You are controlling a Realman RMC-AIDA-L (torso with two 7-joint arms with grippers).
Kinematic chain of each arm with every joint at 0, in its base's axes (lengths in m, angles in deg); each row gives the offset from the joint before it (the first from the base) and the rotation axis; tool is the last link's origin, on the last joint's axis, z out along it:
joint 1: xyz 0 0 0.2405 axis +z
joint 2: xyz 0 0 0 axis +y
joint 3: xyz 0 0 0.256 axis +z
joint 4: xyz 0 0 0 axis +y
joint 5: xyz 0 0 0.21 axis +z
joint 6: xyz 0 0 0 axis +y
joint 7: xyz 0 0 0.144 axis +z
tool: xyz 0 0 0
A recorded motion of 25 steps. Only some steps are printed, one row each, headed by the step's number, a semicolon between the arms.
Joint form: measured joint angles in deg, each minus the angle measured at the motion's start. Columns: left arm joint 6, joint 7, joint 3, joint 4, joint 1, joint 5, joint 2; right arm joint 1, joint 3, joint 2, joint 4, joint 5, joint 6, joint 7.
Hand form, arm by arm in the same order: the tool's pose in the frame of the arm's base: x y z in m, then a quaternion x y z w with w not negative. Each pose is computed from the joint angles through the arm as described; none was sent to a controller.
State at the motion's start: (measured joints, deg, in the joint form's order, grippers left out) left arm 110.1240 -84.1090 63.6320 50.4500 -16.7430 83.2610 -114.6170; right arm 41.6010 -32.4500 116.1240 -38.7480 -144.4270 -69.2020 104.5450
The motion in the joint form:
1: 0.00 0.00 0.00 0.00 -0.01 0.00 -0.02; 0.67 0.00 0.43 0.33 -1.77 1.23 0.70
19: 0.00 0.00 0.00 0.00 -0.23 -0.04 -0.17; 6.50 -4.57 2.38 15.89 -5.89 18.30 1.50
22: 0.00 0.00 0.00 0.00 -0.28 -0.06 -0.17; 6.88 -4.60 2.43 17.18 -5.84 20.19 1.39
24: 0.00 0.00 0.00 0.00 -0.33 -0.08 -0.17; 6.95 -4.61 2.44 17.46 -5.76 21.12 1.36
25: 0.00 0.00 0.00 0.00 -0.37 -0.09 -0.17; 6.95 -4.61 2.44 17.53 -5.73 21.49 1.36
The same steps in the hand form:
1: -0.2251 0.2552 0.0410 0.91733 0.11923 0.37881 0.02815; 0.2903 0.4046 0.0254 -0.89708 0.36265 0.01419 0.25207
19: -0.2235 0.2560 0.0403 0.91696 0.11749 0.38015 0.02926; 0.2862 0.4099 -0.0420 -0.89948 0.35466 -0.04880 0.25055
22: -0.2233 0.2562 0.0403 0.91696 0.11705 0.38029 0.02936; 0.2868 0.4108 -0.0454 -0.89762 0.35476 -0.05083 0.25658
24: -0.2230 0.2564 0.0403 0.91696 0.11660 0.38043 0.02947; 0.2874 0.4120 -0.0455 -0.89605 0.35451 -0.05126 0.26229
25: -0.2228 0.2566 0.0403 0.91697 0.11626 0.38049 0.02958; 0.2878 0.4125 -0.0453 -0.89526 0.35454 -0.05142 0.26490

